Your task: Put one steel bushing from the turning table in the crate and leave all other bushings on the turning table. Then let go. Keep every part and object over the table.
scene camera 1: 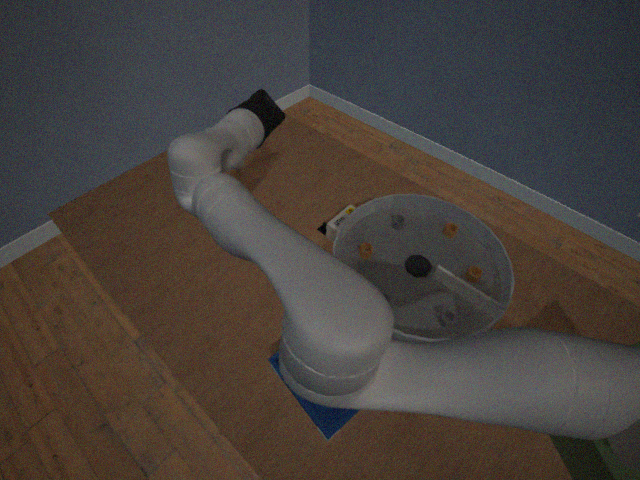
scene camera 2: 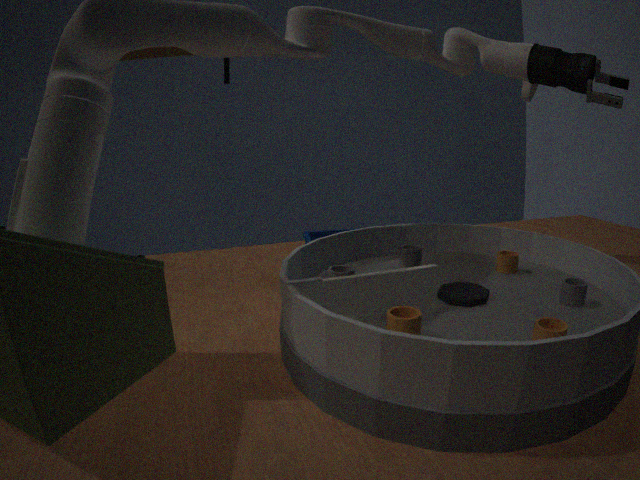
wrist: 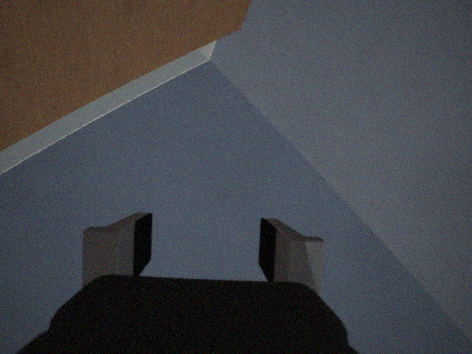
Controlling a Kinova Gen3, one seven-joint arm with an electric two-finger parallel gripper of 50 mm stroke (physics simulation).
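Frame: origin at the arm's base, x ahead, y up, z right, level; millimetres.
Seen in the pictures: gripper, fingertip midpoint: (scene camera 1: 270, 106) (scene camera 2: 625, 93) (wrist: 205, 239); arm's base at its link origin: (scene camera 2: 48, 245).
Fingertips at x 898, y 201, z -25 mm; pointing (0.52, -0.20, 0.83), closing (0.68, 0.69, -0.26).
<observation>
Offsets run from my fingertips to a thing's top centre. "pt": to the spot under its first point.
The grey round turning table (scene camera 1: 511, 289) (scene camera 2: 465, 382) has a raised rim, a dark hub and a thin divider. Grey steel bushings stand on it: one @[dx -293, dy -258, dz +167 mm] (scene camera 1: 397, 222) (scene camera 2: 573, 292) away from the divider, one @[dx -541, dy -258, dz +23 mm] (scene camera 1: 447, 315) (scene camera 2: 341, 270) close to the divider, and one @[dx -419, dy -258, dz -46 mm] (scene camera 2: 410, 255) near the far rim in scene camera 2. Orange bushings (scene camera 1: 450, 230) (scene camera 2: 404, 320) also stand on it. A dark green box (scene camera 1: 586, 454) (scene camera 2: 87, 330), seemingly the crate, stands left of it in scene camera 2; its inside is hidden. My gripper (scene camera 2: 617, 92) (wrist: 205, 239) is open and empty, high up and away from both, pointing sideways.
A blue flat-looking object @[dx -439, dy -287, dz -243 mm] (scene camera 1: 329, 421) (scene camera 2: 323, 236) lies partly under my arm in scene camera 1; I cannot tell its full shape. A small white box @[pt dx -185, dy -278, dz +58 mm] (scene camera 1: 340, 222) with a black end sits against the turning table's rim. Walls stand beyond the table.
</observation>
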